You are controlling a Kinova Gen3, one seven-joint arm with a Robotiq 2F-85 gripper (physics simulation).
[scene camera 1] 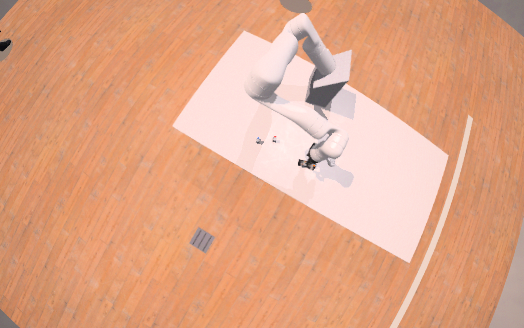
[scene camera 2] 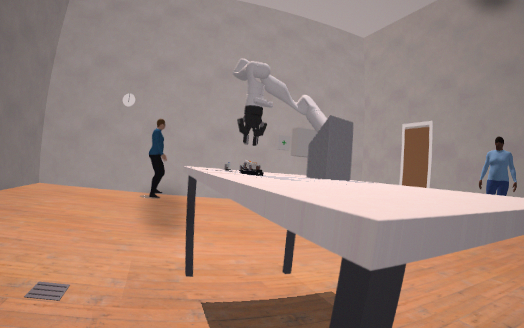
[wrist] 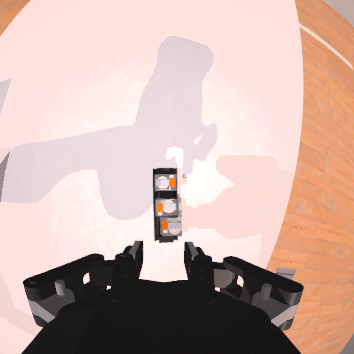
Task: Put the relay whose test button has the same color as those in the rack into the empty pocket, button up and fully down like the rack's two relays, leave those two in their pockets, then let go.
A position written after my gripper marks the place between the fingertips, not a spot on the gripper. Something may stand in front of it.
In view: my gripper (scene camera 2: 250,145) and a black rack (wrist: 159,170).
My gripper also shows in the wrist view (wrist: 163,251).
